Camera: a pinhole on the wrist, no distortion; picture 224 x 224 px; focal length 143.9 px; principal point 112.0 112.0 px. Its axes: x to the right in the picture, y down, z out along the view. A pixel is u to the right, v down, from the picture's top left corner.
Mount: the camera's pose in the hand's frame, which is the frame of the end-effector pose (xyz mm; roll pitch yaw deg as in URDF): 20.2 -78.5 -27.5 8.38 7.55 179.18
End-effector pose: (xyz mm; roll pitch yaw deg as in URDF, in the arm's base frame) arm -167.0 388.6 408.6 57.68 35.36 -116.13
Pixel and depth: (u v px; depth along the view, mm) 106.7 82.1 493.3
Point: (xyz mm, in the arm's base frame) -531.3 381.9 680.3
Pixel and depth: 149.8 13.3 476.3
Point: -364.5 323.1 879.8
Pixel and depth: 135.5 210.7 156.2
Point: -322.7 531.2 374.3
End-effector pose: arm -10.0 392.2 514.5 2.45 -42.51 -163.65
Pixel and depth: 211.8 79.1 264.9
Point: 261.0 456.5 531.2
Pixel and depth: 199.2 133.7 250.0
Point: 210.9 546.0 551.5
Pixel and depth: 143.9 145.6 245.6
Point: 143.5 549.0 624.1
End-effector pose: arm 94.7 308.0 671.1 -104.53 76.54 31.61
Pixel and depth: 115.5 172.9 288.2
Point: -0.3 604.6 717.4
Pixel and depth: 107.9 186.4 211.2
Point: 57.7 554.0 699.0
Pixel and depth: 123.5 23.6 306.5
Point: -188.9 364.1 658.4
